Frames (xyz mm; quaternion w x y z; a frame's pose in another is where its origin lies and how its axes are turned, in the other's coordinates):
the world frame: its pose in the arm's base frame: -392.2 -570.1 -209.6 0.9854 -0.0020 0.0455 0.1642
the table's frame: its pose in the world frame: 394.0 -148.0 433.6 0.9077 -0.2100 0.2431 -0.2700
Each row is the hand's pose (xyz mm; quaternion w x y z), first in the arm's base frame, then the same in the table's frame.
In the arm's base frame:
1: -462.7 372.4 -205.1 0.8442 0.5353 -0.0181 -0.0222
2: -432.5 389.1 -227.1 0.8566 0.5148 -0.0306 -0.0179
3: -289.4 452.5 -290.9 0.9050 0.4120 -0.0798 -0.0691
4: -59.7 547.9 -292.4 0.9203 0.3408 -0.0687 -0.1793
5: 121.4 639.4 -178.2 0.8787 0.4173 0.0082 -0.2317
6: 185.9 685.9 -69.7 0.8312 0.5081 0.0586 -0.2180
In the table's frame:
1: -607.2 967.4 -152.4 0.6411 0.7241 -0.1607 0.1974
2: -578.0 995.4 -146.0 0.6544 0.7086 -0.1787 0.1944
3: -450.9 1093.3 -92.8 0.7195 0.6438 -0.2340 0.1141
4: -285.0 1190.8 64.8 0.7669 0.6077 -0.2064 -0.0011
5: -205.7 1219.4 281.9 0.7329 0.6723 -0.1029 -0.0153
6: -209.2 1204.8 415.5 0.6761 0.7353 -0.0383 0.0278

